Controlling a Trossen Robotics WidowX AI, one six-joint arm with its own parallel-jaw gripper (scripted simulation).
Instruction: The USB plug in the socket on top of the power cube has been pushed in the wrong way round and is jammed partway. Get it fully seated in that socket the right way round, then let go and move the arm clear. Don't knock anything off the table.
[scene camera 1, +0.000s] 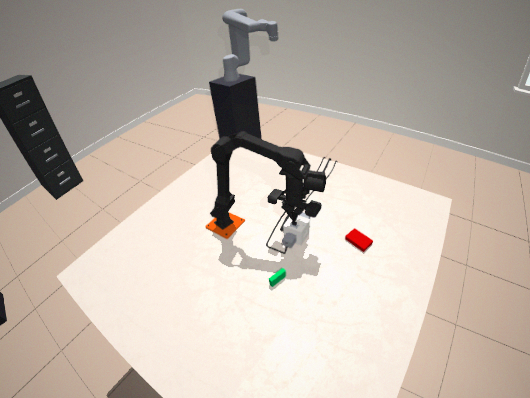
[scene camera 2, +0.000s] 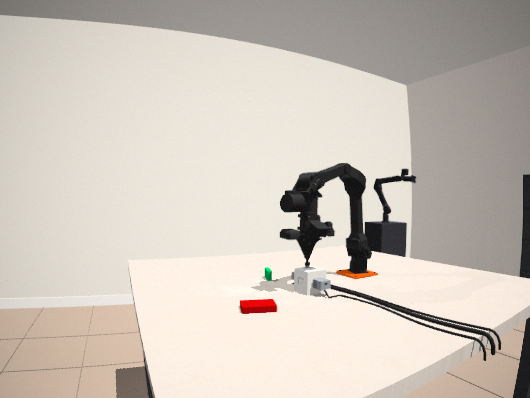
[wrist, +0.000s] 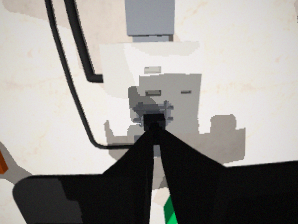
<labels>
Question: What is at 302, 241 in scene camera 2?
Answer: My gripper.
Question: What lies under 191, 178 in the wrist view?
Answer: My gripper.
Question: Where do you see my gripper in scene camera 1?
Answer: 294, 220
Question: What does my gripper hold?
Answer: A black USB plug.
</labels>
